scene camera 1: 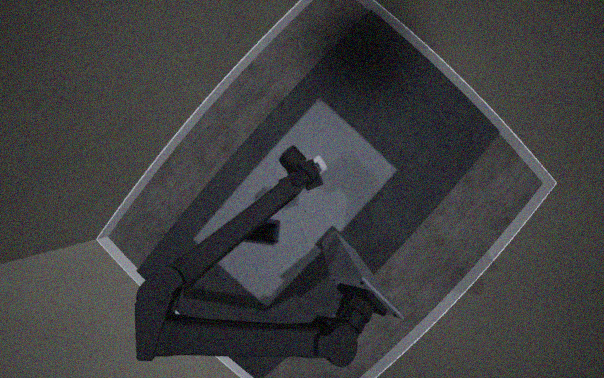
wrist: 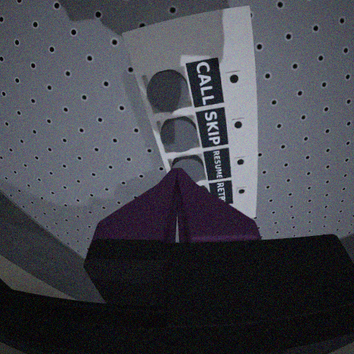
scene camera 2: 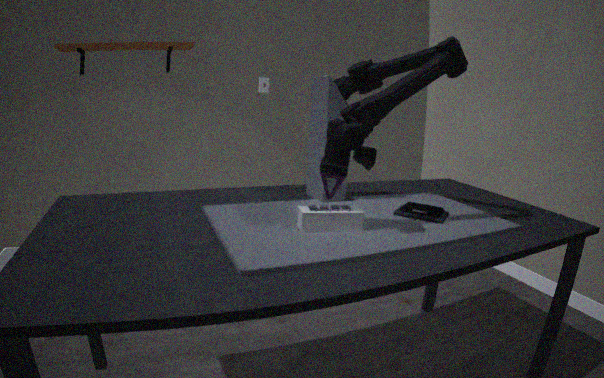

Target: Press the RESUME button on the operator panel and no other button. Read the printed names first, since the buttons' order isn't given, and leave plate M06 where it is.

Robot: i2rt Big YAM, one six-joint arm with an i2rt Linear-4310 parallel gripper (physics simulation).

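Places are measured from the arm's base along level axes (x ahead, y left, z up), in millimetres.
Pixels of known places: gripper, fingertip midpoint: [scene camera 2: 329,198]; arm's base at its link origin: [scene camera 1: 361,295] [scene camera 2: 332,95].
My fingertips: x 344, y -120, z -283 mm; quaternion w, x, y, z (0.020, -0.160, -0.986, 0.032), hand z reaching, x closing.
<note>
Ahead of a thing's pixels: the offset from my fingertips to its top centre. Level surfaces: height alone.
The white operator panel @(dx +22, dy -2, dz -21 mm) [scene camera 1: 320,164] [scene camera 2: 332,220] [wrist: 244,60] lies on the perforated mat with its buttons upward. In the wrist view its labels read CALL, SKIP, RESUME and RETRY from top to bottom. The grey CALL button [wrist: 167,91] and SKIP button [wrist: 179,135] show; the RESUME button [wrist: 189,164] is partly covered by my fingertips, and the RETRY button is nearly hidden. My gripper [scene camera 2: 330,198] [wrist: 176,176] is shut and empty, its purple tips a little above the button row. A dark plate @(dx -43, dy +342, dz -50 mm) [scene camera 2: 421,212] [scene camera 1: 270,232], presumably M06, lies apart from the panel; its print is unreadable.
A tall grey mount [scene camera 2: 318,135] [scene camera 1: 345,260] carries the arm and stands behind the panel in scene camera 2. The pale mat @(dz -75 mm) [scene camera 2: 260,250] [scene camera 1: 320,120] lies on the dark table @(dz -89 mm) [scene camera 2: 125,260]. An orange shelf [scene camera 2: 120,46] is on the wall.
</note>
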